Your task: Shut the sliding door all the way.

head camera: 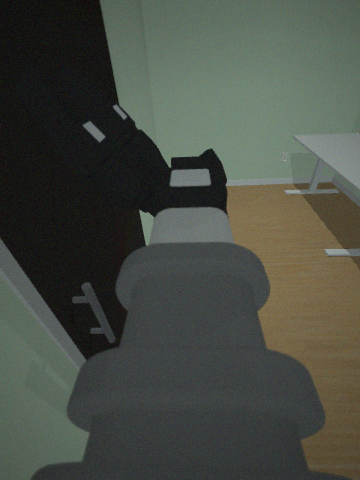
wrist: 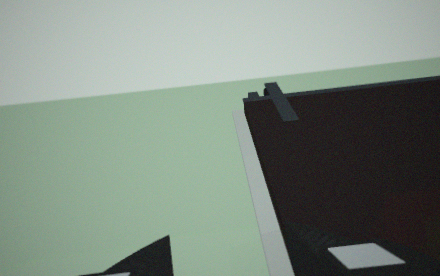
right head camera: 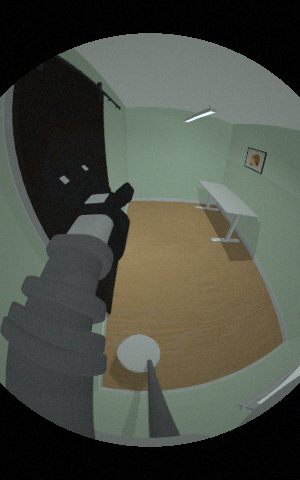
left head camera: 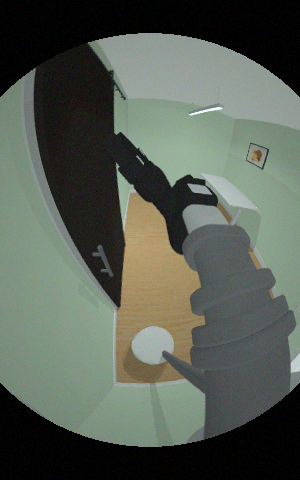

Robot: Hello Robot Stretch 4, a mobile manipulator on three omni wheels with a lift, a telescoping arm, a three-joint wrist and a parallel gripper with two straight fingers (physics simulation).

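Places are measured from the robot's base along level axes (x ahead, y up, z right), in millimetres.
Where they show: gripper, between the fingertips: point(head camera: 42, 73) point(wrist: 229, 249) point(right head camera: 53, 159) point(left head camera: 111, 135); robot's base, origin of its link: point(right head camera: 139, 352) point(left head camera: 151, 344).
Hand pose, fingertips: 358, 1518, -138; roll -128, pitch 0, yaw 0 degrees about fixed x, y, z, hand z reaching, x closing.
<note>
Each offset is from my fingertips to the top centre of the thing, as dx, dy, dz. "pt": to the spot under its first point. Level surfaces: height alone.
The sliding door point(head camera: 45, 200) point(left head camera: 75, 150) point(right head camera: 55, 125) point(wrist: 350, 160) is a tall dark panel on the left wall. A pale trim strip point(head camera: 37, 297) point(wrist: 256, 187) shows along its near edge. Its grey bar handle @[pt +132, -599, -154] point(head camera: 99, 312) point(left head camera: 105, 261) is low on the panel near that edge; the arm hides it in the right head view. My gripper point(head camera: 103, 119) point(left head camera: 116, 141) point(right head camera: 73, 173) point(wrist: 229, 249) is open with nothing between its fingers. It is raised well above the handle, in front of the door. Whether a finger touches the panel cannot be told.
The dark top rail point(left head camera: 119, 89) point(right head camera: 111, 98) runs on along the wall beyond the door. A hanger strap @[+187, +698, -217] point(wrist: 281, 102) holds the door's upper corner. A white table @[dy -826] point(head camera: 335, 150) point(left head camera: 230, 191) point(right head camera: 227, 199) stands at the right. The round white base part point(left head camera: 153, 345) point(right head camera: 139, 353) is below the mast.
</note>
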